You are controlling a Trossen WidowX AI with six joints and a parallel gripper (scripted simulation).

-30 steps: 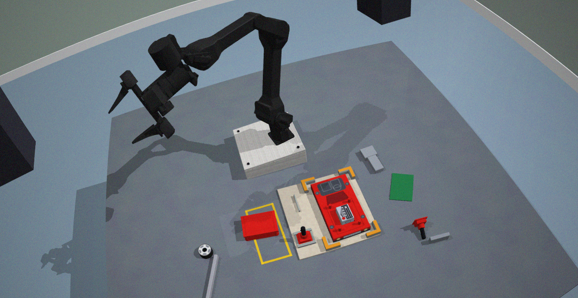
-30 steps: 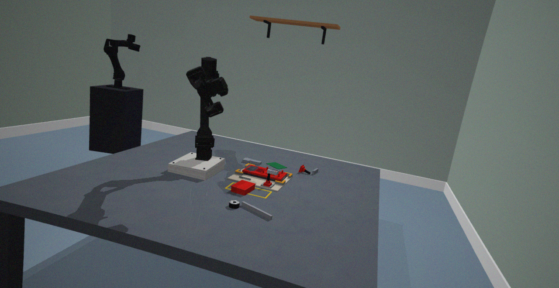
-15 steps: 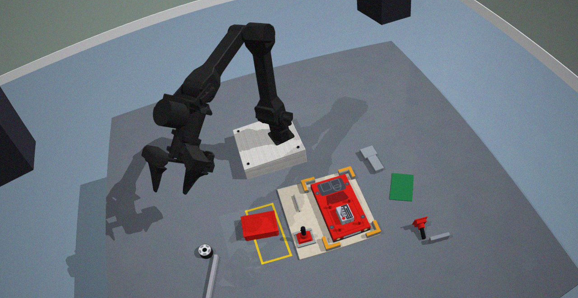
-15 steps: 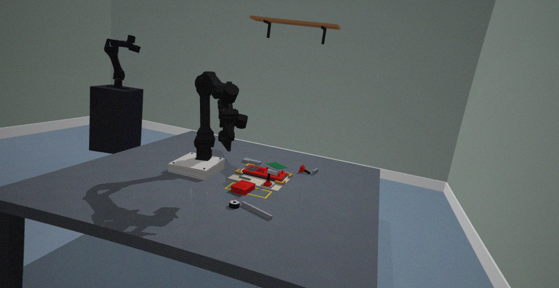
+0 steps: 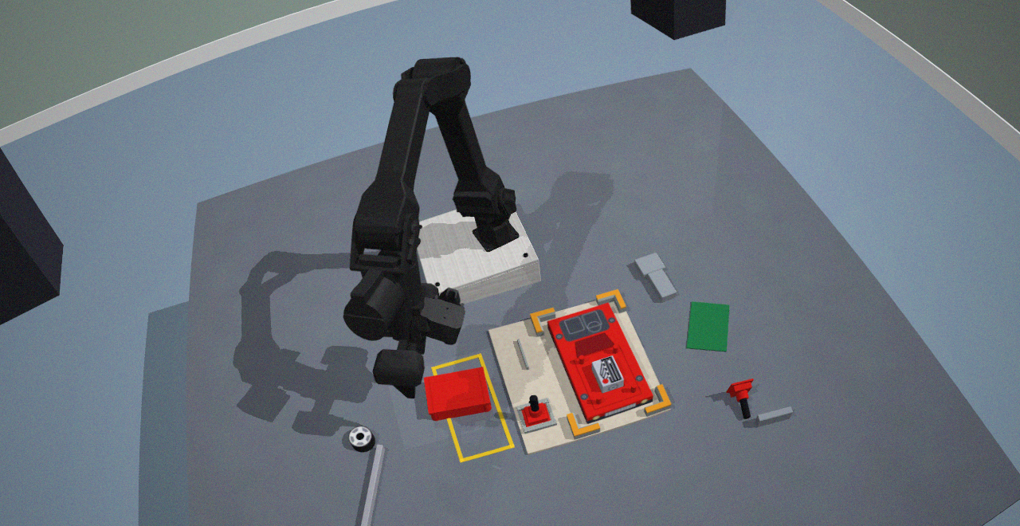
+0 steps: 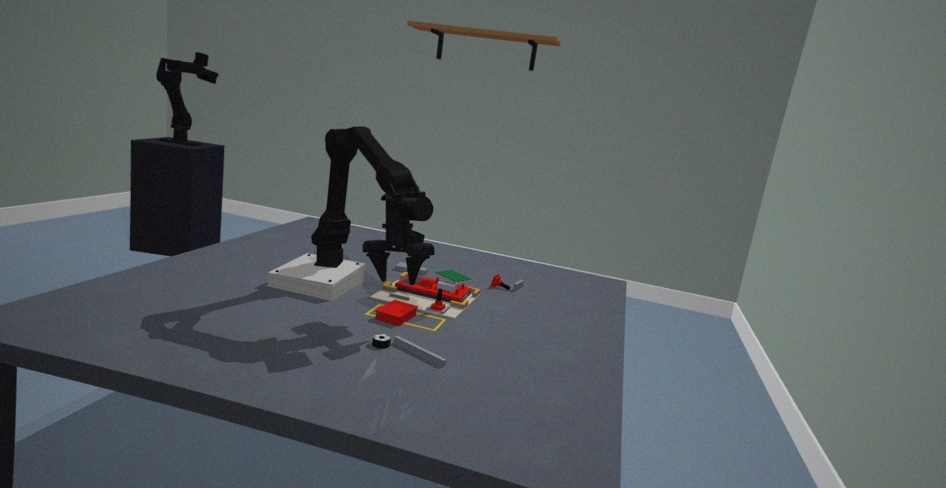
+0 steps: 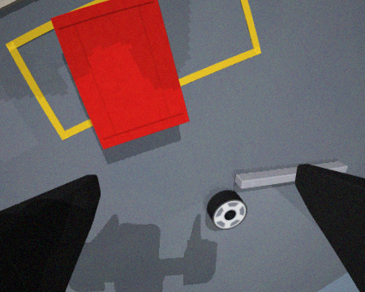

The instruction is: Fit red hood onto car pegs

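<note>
The red hood lies 50 mm to the left of my gripper tip and 90 mm below it. Round my gripper tip: grey engine block (100 mm ahead, 260 mm to the left, 80 mm below); then grey bar (90 mm ahead, 140 mm to the right, 100 mm below); then wheel (120 mm to the right, 100 mm below).
</note>
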